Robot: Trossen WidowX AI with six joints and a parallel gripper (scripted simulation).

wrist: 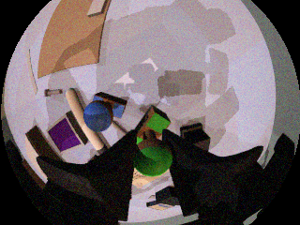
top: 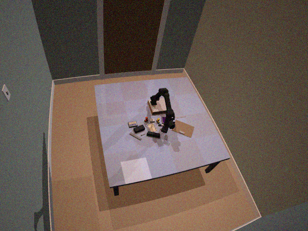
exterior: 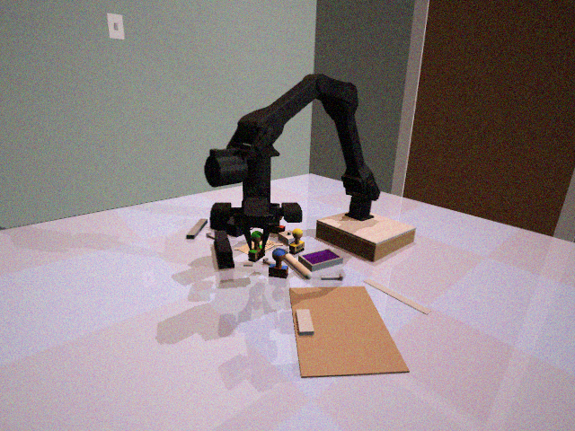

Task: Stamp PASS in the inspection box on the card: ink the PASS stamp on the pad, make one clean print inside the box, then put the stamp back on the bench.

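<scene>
The blue-knobbed stamp is 3 cm behind my gripper tip, 4 cm to the left of it and 4 cm below it. From my gripper tip the other things lie so: card 8 cm behind, 10 cm to the right, 6 cm below; green-knobbed stamp right at my gripper tip; black bar 1 cm ahead, 12 cm to the right, 4 cm below.
</scene>
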